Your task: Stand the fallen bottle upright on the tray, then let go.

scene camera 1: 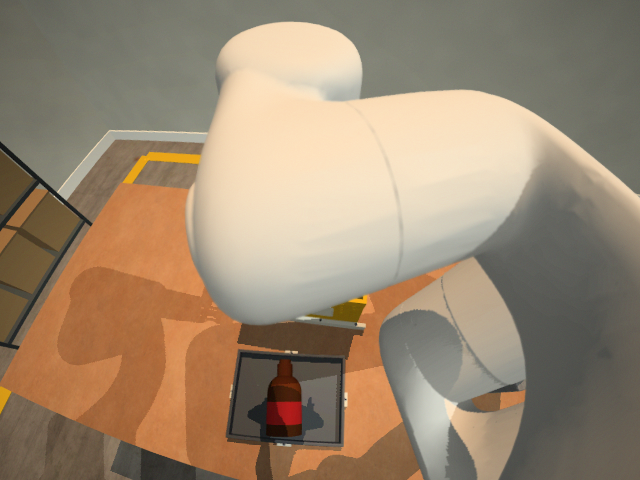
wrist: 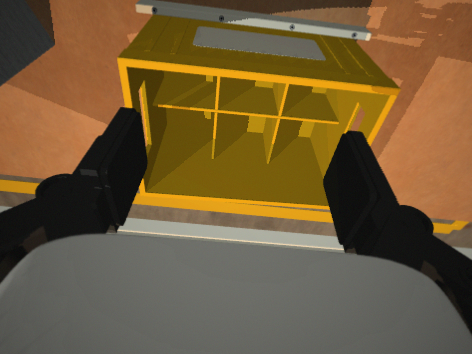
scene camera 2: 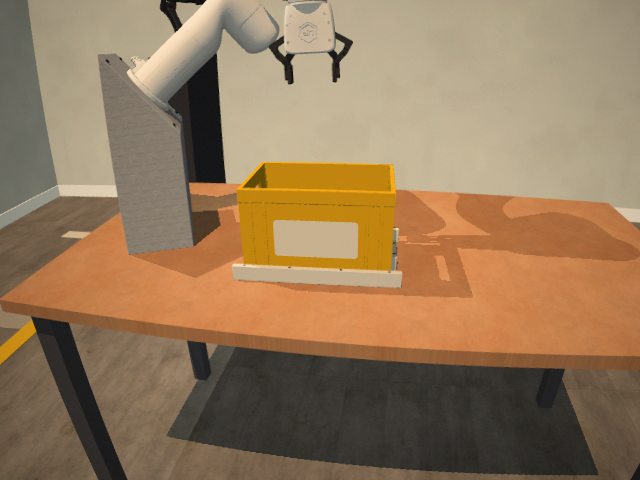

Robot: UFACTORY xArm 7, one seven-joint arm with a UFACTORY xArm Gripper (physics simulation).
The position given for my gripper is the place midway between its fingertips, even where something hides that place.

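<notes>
Scene camera 1 gives me a brown bottle (scene camera 1: 284, 396). In scene camera 2 I see my gripper (scene camera 2: 312, 82). The wrist view shows the gripper too (wrist: 239, 146), while the bottle is out of frame in the wrist view.
</notes>
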